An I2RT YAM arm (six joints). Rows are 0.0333 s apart.
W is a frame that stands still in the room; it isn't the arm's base.
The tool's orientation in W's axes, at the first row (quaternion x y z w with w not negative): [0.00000, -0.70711, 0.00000, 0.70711]
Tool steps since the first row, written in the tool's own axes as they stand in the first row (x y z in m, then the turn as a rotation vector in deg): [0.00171, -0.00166, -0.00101, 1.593, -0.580, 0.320]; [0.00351, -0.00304, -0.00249, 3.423, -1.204, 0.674]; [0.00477, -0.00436, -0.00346, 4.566, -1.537, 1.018]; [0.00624, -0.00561, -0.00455, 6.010, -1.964, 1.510]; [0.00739, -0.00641, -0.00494, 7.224, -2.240, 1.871]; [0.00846, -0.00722, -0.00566, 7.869, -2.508, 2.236]
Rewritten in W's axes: [0.00101, -0.00166, 0.00171, -0.320, -0.580, 1.593]; [0.00249, -0.00304, 0.00351, -0.674, -1.204, 3.423]; [0.00346, -0.00436, 0.00477, -1.018, -1.537, 4.566]; [0.00455, -0.00561, 0.00624, -1.510, -1.964, 6.010]; [0.00494, -0.00641, 0.00739, -1.871, -2.240, 7.224]; [0.00566, -0.00722, 0.00846, -2.236, -2.508, 7.869]
